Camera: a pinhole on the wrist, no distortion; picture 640 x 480 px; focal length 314.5 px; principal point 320.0 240.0 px. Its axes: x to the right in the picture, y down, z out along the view. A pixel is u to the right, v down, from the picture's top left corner.
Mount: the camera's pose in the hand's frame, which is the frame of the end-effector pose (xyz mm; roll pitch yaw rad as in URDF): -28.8 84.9 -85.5 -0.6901 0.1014 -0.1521
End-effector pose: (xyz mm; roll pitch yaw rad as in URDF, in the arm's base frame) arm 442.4 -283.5 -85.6 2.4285 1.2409 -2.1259
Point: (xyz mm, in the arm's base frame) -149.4 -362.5 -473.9
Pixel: 583.2 372.9
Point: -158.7 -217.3 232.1
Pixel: 119.0 455.4
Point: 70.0 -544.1 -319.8
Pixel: outside the picture
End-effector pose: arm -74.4 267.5 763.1 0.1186 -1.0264 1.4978
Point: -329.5 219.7 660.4
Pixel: 25.5 443.2
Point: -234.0 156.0 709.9
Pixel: 89.2 155.2
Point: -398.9 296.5 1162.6
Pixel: 548.0 289.4
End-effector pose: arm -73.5 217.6 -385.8 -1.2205 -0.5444 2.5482
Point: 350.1 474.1 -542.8
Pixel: behind the camera
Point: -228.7 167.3 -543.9
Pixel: 316.3 265.7
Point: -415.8 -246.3 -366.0
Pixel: 308.2 65.3
